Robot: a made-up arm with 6 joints.
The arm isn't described. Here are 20 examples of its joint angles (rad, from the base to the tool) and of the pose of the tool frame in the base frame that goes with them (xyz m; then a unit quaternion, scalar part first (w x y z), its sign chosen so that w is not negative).
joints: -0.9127 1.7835 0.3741 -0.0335 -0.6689 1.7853
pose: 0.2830 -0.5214 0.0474 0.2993 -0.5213 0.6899 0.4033
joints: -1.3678 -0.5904 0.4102 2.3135 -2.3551 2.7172
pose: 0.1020 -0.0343 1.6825 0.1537 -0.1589 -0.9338 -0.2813
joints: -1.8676 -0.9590 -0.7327 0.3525 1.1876 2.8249
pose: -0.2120 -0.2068 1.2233 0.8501 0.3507 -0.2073 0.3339
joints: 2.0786 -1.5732 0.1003 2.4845 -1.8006 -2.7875
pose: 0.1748 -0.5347 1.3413 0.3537 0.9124 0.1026 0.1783
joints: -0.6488 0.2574 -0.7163 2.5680 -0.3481 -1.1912
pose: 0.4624 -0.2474 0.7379 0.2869 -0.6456 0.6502 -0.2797
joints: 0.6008 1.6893 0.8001 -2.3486 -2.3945 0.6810
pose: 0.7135 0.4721 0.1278 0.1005 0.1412 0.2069 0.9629
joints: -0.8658 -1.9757 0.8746 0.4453 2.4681 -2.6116
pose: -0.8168 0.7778 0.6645 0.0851 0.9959 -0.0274 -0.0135
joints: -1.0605 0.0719 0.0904 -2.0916 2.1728 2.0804
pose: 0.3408 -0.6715 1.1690 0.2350 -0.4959 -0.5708 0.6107
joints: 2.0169 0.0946 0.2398 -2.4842 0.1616 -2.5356
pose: -0.3847 0.6173 1.2639 0.6387 -0.5806 -0.4391 0.2493
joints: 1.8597 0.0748 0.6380 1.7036 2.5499 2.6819
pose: -0.2349 0.5797 1.6770 0.3801 0.7820 -0.1693 -0.4640
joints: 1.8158 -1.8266 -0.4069 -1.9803 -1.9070 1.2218
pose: 0.1203 -0.2739 1.2042 0.0450 -0.0885 -0.7610 0.6412
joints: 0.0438 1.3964 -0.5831 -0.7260 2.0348 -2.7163
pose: 0.2060 -0.1100 0.2193 0.6190 0.7583 0.0360 0.2015
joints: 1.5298 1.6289 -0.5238 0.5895 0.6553 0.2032
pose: 0.0643 0.2406 0.1570 0.0815 -0.8636 0.1653 0.4693
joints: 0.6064 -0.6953 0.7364 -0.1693 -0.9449 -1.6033
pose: -0.1119 -0.2302 1.7483 0.6702 0.3124 0.3443 0.5785
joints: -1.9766 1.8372 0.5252 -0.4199 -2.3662 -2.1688
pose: -0.4227 -0.5409 -0.0165 0.8207 -0.5134 -0.1402 -0.2078
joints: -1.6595 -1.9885 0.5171 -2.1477 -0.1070 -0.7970
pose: 0.0538 0.8848 0.9863 0.8879 -0.2556 -0.0362 0.3807
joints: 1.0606 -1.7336 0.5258 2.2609 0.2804 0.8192
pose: -0.4526 -0.7692 1.1225 0.2202 -0.0619 -0.0191 -0.9733
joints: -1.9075 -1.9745 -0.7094 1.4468 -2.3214 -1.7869
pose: 0.1175 0.3654 1.1990 0.1691 -0.5706 0.5498 0.5861
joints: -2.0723 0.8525 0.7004 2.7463 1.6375 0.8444
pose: -0.5048 -0.9357 0.9698 0.2172 -0.9386 0.2545 0.0839
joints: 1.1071 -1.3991 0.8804 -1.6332 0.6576 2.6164
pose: -0.3892 -0.7105 1.3960 0.8976 0.3648 -0.0850 -0.2324
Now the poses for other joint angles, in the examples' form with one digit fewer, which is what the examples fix.
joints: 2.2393 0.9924 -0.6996 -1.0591 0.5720 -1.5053
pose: -0.129 0.311 0.410 0.483 -0.069 0.855 0.176
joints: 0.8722 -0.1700 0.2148 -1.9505 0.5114 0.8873
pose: 0.341 0.436 1.436 0.840 0.216 0.410 0.281
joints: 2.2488 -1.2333 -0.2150 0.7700 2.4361 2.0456
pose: 0.126 -0.097 1.555 0.565 0.708 0.139 -0.399
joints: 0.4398 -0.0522 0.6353 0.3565 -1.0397 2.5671
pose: 0.418 0.095 1.637 0.068 0.939 0.179 0.287
